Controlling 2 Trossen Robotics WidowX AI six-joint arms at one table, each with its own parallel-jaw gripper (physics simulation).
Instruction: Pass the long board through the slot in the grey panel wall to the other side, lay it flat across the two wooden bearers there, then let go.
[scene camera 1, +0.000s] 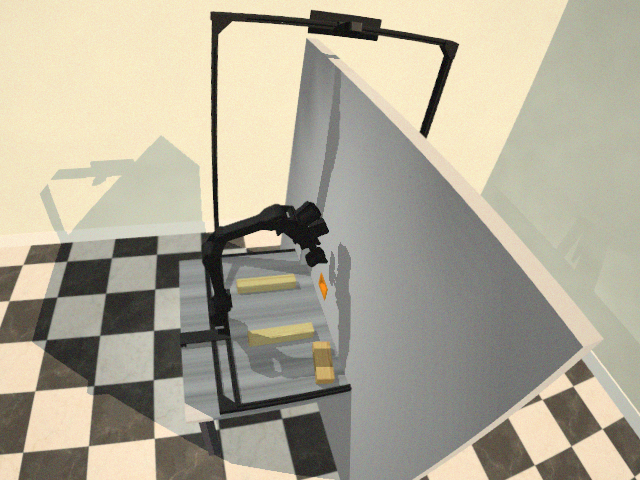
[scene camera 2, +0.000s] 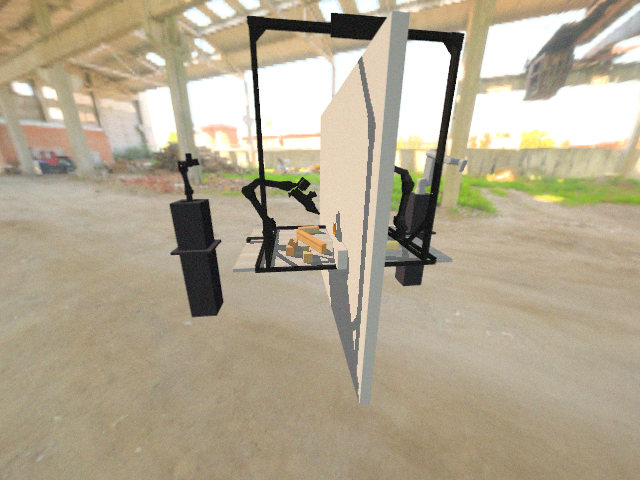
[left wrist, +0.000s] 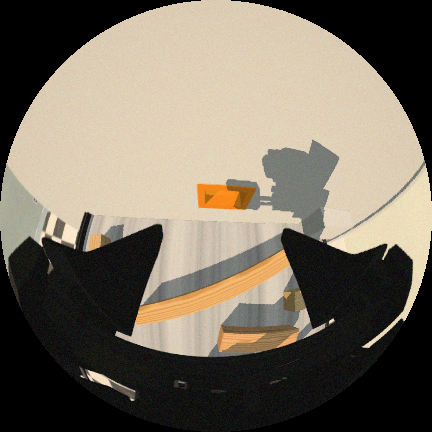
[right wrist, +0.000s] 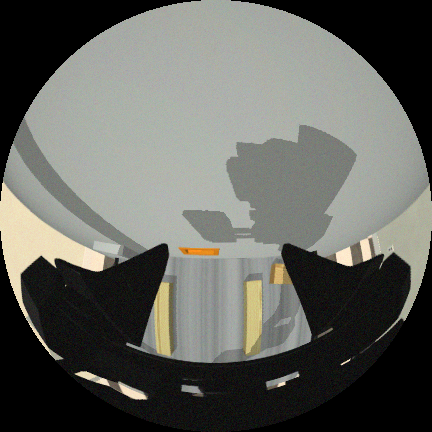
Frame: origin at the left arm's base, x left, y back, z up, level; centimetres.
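Seen in the pictures: left gripper, fingertip midpoint: (scene camera 2: 318, 212) (left wrist: 224, 232); right gripper, fingertip midpoint: (scene camera 1: 323, 253) (right wrist: 227, 250); left arm's base at its link origin: (left wrist: 198, 384); right arm's base at its link origin: (scene camera 1: 218, 319) (scene camera 2: 400, 237).
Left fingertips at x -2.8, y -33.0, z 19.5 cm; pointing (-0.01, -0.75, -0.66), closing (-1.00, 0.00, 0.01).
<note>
Pixels of each thing's top centre, then the offset from my left fingertips to it. "pt": a spot on its surface instead.
- long board at its top centre: (left wrist: 218, 292) (scene camera 2: 310, 236) dx -1.1, dy +5.6, dz -15.5 cm
- orange rim at a spot on its surface: (left wrist: 201, 197) (scene camera 2: 333, 228) pt dx +2.4, dy -10.1, dz -11.2 cm
- second bearer at its top centre: (right wrist: 254, 321) (scene camera 1: 281, 331) dx +13.5, dy -35.6, dz -17.0 cm
- wooden block at its top centre: (right wrist: 295, 273) (scene camera 1: 323, 359) dx +28.2, dy -22.6, dz -17.6 cm
- smaller block at its top centre: (left wrist: 314, 294) (scene camera 2: 306, 249) dx -23.0, dy +9.4, dz -16.4 cm
The long board (scene camera 2: 311, 241) (left wrist: 215, 292) lies askew on the left arm's side of the grey panel wall (scene camera 1: 413, 258) (scene camera 2: 346, 155) (left wrist: 200, 100) (right wrist: 150, 125). The slot has an orange rim (scene camera 1: 323, 286) (scene camera 2: 334, 229) (left wrist: 201, 197) (right wrist: 200, 251) low in the wall. My left gripper (scene camera 2: 317, 211) (left wrist: 224, 232) is open and empty, above the board and facing the wall. On the other side, two pale yellow bearers lie parallel: one bearer (scene camera 1: 266, 283) (right wrist: 165, 320) and a second bearer (scene camera 1: 281, 334) (right wrist: 253, 317). My right gripper (scene camera 1: 316, 256) (right wrist: 227, 250) is open and empty, above them near the wall.
A wooden block (scene camera 1: 323, 361) (right wrist: 280, 274) lies by the wall on the bearers' side. On the board's side lie a block (left wrist: 260, 339), a smaller block (left wrist: 295, 300) and another block (left wrist: 99, 242). A black frame (scene camera 1: 215, 129) (scene camera 2: 259, 129) rises around the table.
</note>
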